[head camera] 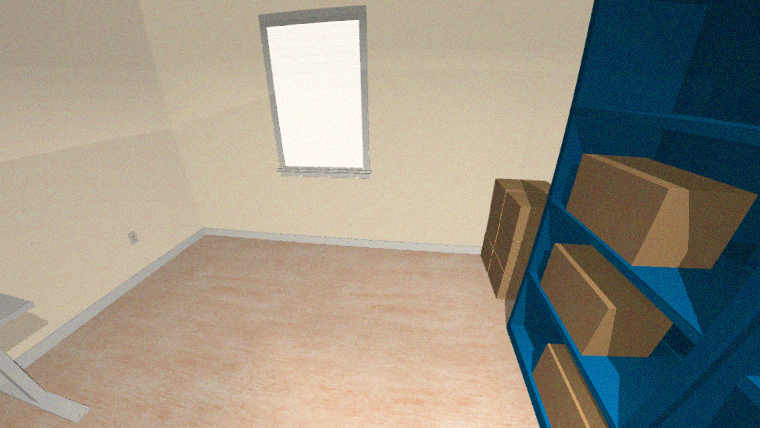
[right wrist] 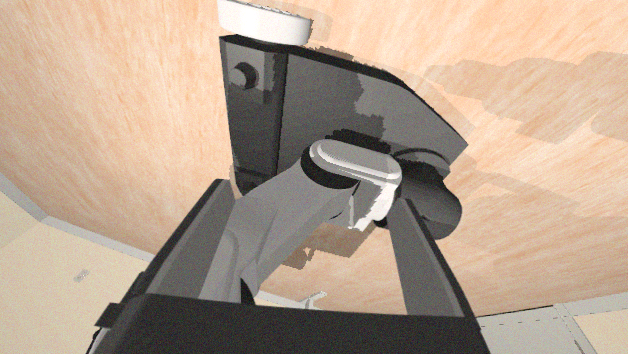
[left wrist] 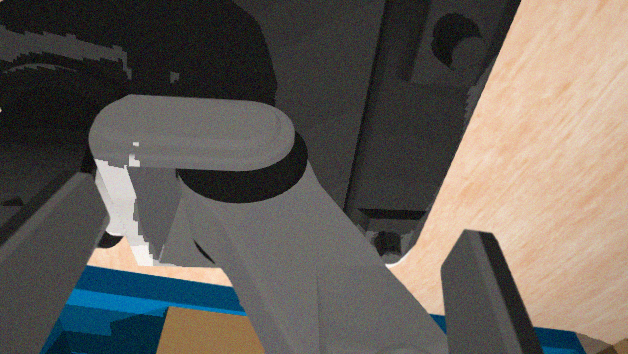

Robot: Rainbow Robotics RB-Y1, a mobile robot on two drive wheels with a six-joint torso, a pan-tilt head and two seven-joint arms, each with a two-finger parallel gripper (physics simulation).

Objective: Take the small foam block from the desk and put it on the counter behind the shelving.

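Frame: origin at the robot's base, x ahead, y left, z up, level; metres.
Seen in the pictures: left gripper, fingertip midpoint: (left wrist: 275,222); right gripper, fingertip midpoint: (right wrist: 313,198).
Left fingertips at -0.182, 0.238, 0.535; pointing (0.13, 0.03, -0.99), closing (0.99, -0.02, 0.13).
Observation:
A point is followed by its place in that frame, as x, y, z.
The foam block and the counter do not show in these views. Part of a grey desk (head camera: 11,307) {0.642, 1.583, 0.720} shows at the left edge of the head view, with its leg and foot below. Tall blue shelving (head camera: 710,350) (left wrist: 150,284) fills the right side of the head view and shows along the bottom of the left wrist view. My left gripper (left wrist: 275,222) {-0.182, 0.237, 0.535} is open and empty, its fingers wide apart. My right gripper (right wrist: 313,198) {-0.193, -0.219, 0.533} is open and empty, with the robot's own arm and base behind it.
Cardboard boxes (head camera: 616,212) (left wrist: 210,330) sit on the shelves. A stack of brown boxes (head camera: 499,239) {1.494, -1.109, 0.410} stands at the shelving's far end, near the back wall. A window (head camera: 319,95) {2.211, 0.304, 1.475} is in that wall. Wood floor (head camera: 297,329) {1.115, 0.481, 0.000} lies between desk and shelving.

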